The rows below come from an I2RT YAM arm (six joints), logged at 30 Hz.
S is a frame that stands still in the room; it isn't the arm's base.
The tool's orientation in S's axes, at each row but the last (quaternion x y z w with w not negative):
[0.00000, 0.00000, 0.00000, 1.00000]
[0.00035, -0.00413, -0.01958, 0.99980]
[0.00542, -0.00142, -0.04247, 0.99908]
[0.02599, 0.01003, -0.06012, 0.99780]
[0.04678, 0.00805, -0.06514, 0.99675]
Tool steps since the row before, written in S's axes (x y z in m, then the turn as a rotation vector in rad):
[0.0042, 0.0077, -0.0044, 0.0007, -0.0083, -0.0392]
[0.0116, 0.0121, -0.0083, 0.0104, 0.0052, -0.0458]
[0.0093, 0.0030, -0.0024, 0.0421, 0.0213, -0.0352]
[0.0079, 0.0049, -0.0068, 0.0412, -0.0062, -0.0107]
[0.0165, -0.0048, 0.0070, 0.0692, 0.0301, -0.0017]
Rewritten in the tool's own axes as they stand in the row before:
[0.0042, 0.0077, -0.0044, 0.0007, -0.0083, -0.0392]
[0.0110, 0.0125, -0.0084, 0.0098, 0.0056, -0.0459]
[0.0090, 0.0038, -0.0025, 0.0401, 0.0244, -0.0356]
[0.0074, 0.0055, -0.0069, 0.0419, -0.0017, -0.0097]
[0.0168, -0.0019, 0.0076, 0.0648, 0.0386, -0.0038]

